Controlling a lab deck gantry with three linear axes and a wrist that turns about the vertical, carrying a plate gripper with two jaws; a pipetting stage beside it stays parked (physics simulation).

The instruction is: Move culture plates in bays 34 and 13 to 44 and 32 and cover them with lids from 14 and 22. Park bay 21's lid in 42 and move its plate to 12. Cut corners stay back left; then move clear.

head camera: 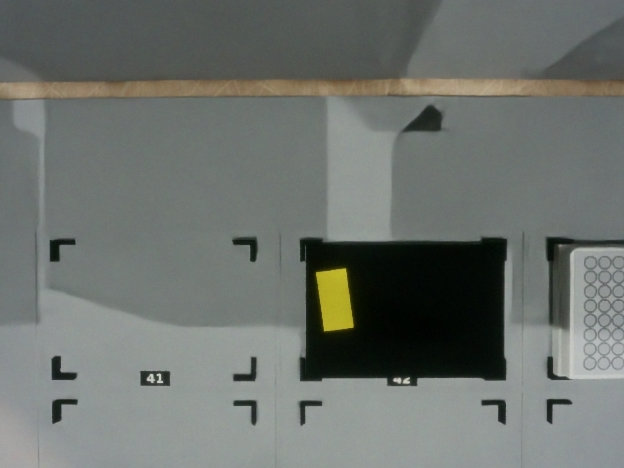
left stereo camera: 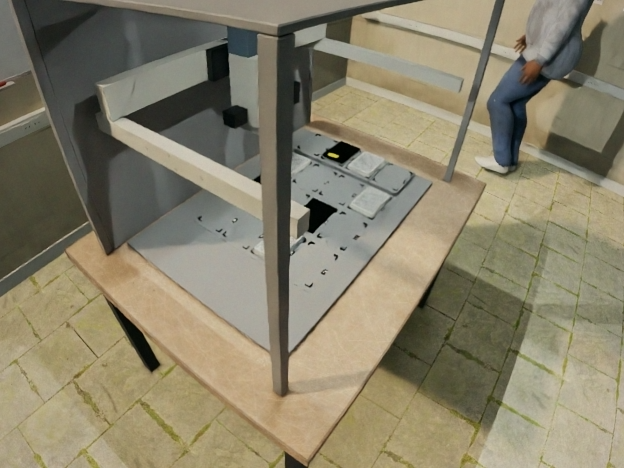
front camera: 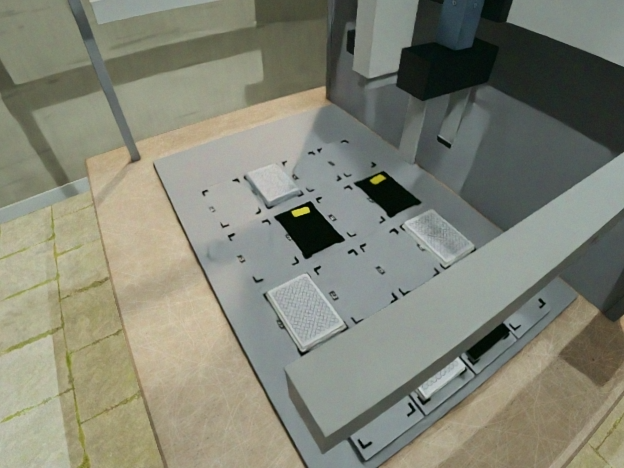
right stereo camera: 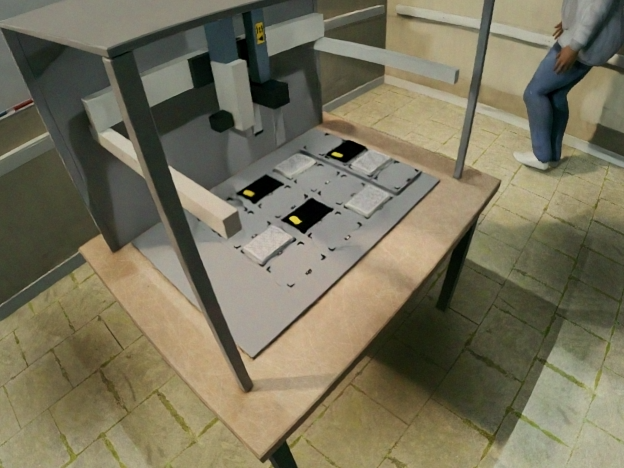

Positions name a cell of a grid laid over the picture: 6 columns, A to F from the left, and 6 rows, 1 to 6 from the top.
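The head camera gives me a black lid (head camera: D4) and a grey panel (head camera: A1). In the front camera view I find my gripper (front camera: E2), together with a black lid (front camera: C3) and the panel (front camera: F2). A grey post (left stereo camera: C1) shares its view with the grey panel (left stereo camera: B3). The right stereo camera has my gripper (right stereo camera: C2), and the panel (right stereo camera: A1) is there too.
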